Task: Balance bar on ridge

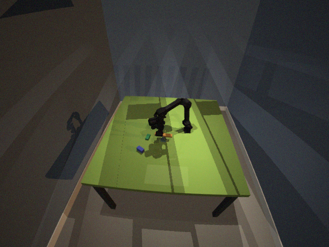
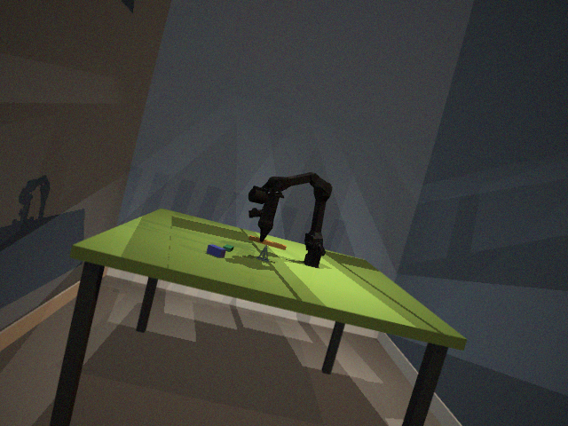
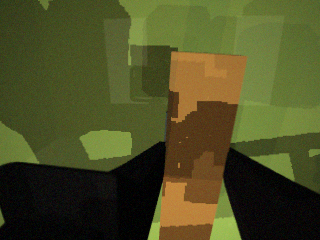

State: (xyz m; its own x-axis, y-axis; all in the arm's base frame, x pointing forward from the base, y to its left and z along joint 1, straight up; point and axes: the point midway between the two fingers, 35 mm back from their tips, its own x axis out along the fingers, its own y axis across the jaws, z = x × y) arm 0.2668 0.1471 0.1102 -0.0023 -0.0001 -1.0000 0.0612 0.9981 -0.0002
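Right now my gripper tip is 3 cm past the bar. From my gripper tip the other things lie so: blue block (17 cm ahead, 14 cm to the left, 6 cm below); green block (13 cm ahead, 7 cm below, 2 cm to the right).
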